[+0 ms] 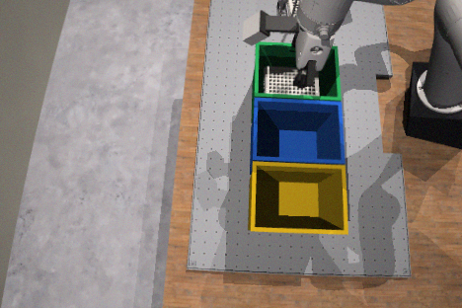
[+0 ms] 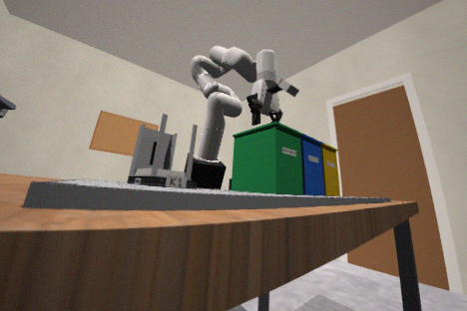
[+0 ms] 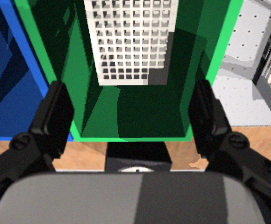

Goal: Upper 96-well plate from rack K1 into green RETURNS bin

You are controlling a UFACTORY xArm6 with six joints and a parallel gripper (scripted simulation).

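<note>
My hand is 120 mm above the green bin. The rest, counted from my hand: blue bin 10 mm behind, 130 mm to the left, 120 mm below; then yellow bin 30 mm behind, 260 mm to the left, 120 mm below.
</note>
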